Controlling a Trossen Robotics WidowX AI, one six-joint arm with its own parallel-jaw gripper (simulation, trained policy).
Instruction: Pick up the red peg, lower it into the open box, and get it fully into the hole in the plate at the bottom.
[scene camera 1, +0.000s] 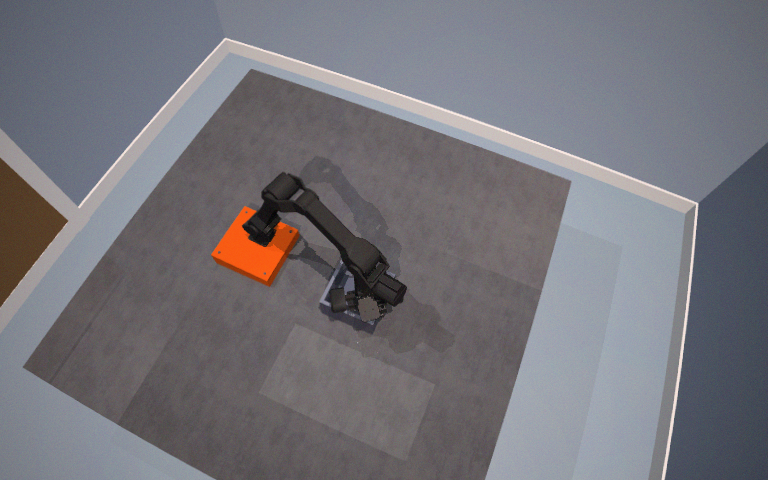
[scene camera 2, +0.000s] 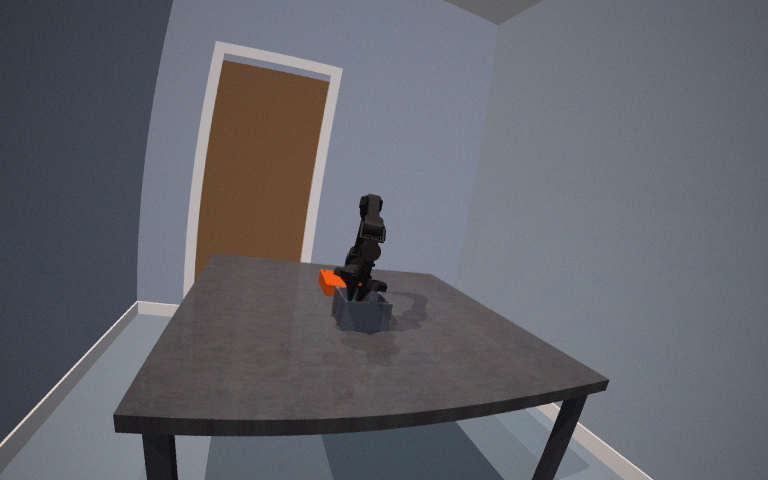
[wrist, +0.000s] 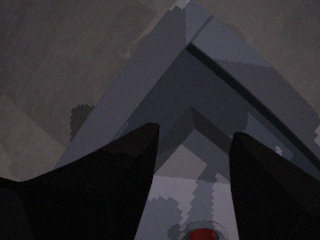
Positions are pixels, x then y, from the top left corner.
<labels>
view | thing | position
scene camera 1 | my gripper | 366, 311
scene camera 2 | my gripper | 352, 304
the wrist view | my gripper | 195, 139
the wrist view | grey box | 186, 60
</labels>
